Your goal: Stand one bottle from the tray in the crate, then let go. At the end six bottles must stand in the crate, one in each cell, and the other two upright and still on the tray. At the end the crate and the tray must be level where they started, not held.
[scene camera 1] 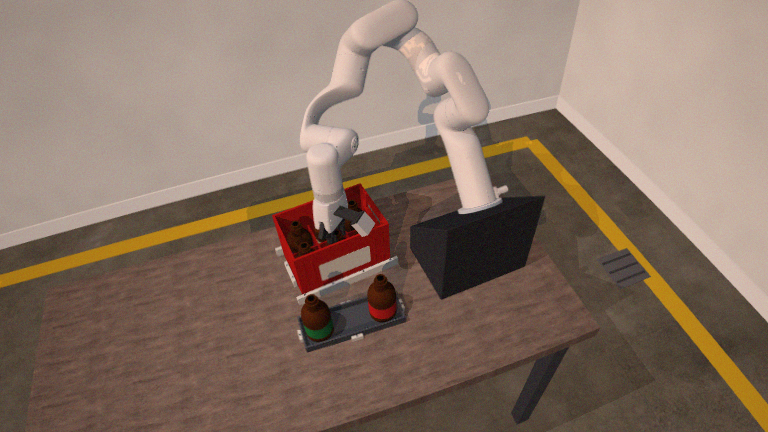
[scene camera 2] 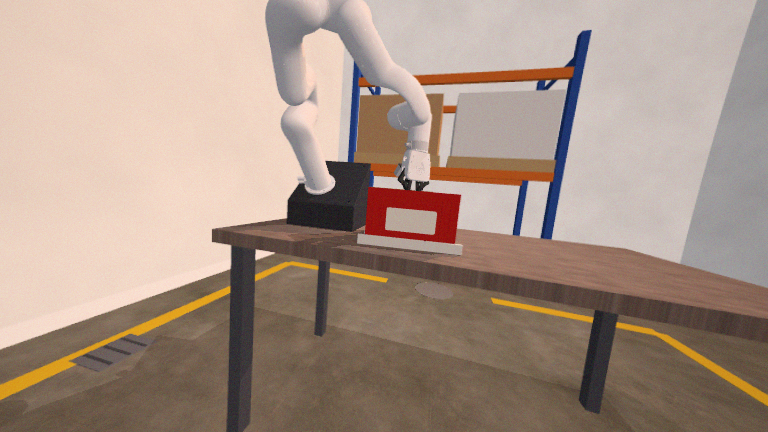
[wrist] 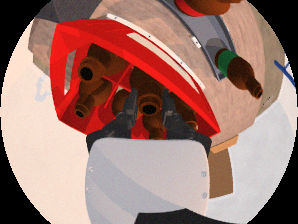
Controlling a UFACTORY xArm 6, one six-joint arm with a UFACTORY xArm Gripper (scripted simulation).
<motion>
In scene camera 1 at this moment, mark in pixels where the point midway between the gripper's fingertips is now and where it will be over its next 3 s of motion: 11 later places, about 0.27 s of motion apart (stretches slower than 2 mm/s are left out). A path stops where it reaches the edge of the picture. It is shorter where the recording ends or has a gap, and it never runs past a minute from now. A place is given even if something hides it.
My gripper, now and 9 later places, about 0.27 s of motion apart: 336,238; 336,238; 336,238; 336,237; 336,235; 335,231; 334,226; 333,222; 333,219; 332,217
</motion>
